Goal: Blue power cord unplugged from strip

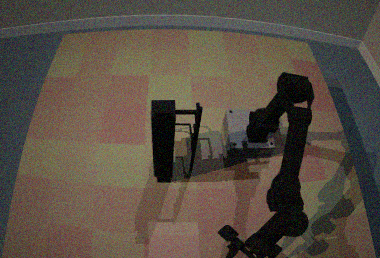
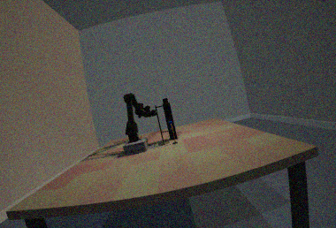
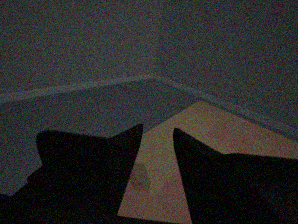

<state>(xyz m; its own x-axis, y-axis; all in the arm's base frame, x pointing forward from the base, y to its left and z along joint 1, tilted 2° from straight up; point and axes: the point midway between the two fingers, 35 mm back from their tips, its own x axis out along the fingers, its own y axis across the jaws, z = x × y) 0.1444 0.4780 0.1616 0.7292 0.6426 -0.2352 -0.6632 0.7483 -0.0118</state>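
Right now the blue plug is 470 mm to the right of my gripper tip, 130 mm ahead of it and 60 mm below it. Also, from my gripper tip: black upright block 370 mm to the right, 130 mm ahead, 40 mm below.
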